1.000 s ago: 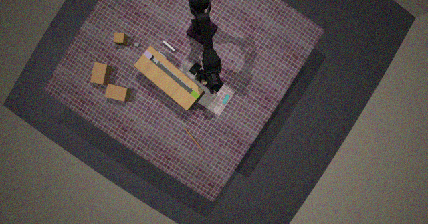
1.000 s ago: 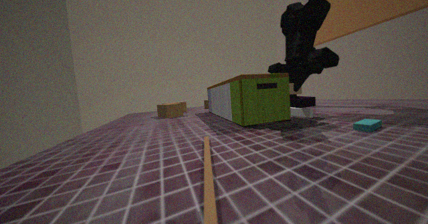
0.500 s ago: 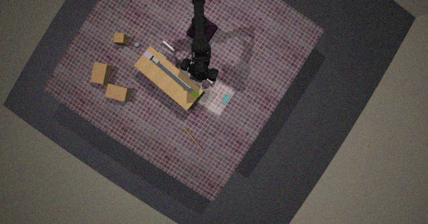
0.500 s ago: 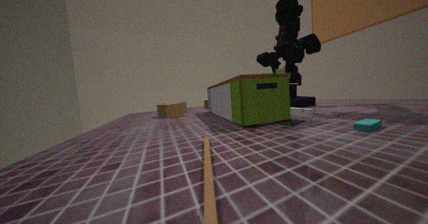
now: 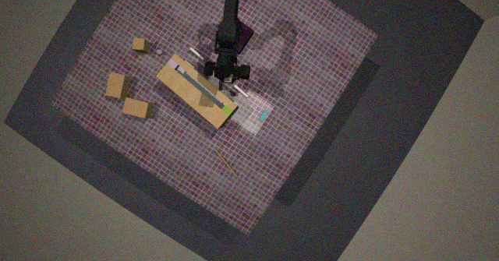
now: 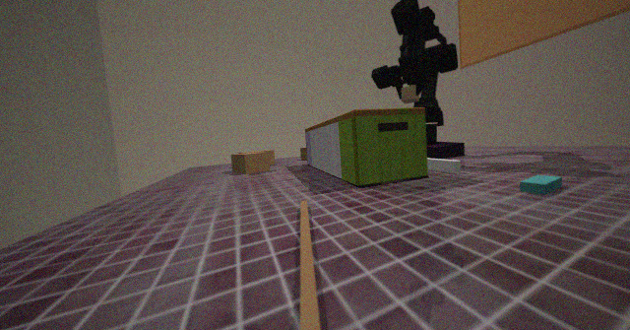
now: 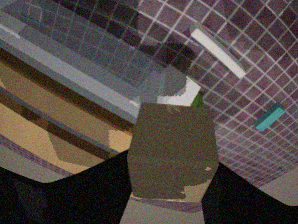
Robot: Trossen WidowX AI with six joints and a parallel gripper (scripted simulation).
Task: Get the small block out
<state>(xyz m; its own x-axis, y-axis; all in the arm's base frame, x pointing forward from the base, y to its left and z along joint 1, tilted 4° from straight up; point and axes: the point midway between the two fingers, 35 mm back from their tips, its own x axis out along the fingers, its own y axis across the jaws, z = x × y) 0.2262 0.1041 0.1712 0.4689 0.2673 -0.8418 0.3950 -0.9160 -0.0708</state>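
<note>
The tan block lies 1 cm to the right of my gripper tip, 1 cm behind it and 1 cm above it. Round my gripper tip: long box: 11 cm to the right, 11 cm below, 6 cm ahead; thin wooden stick: 35 cm ahead, 17 cm to the left, 17 cm below.
</note>
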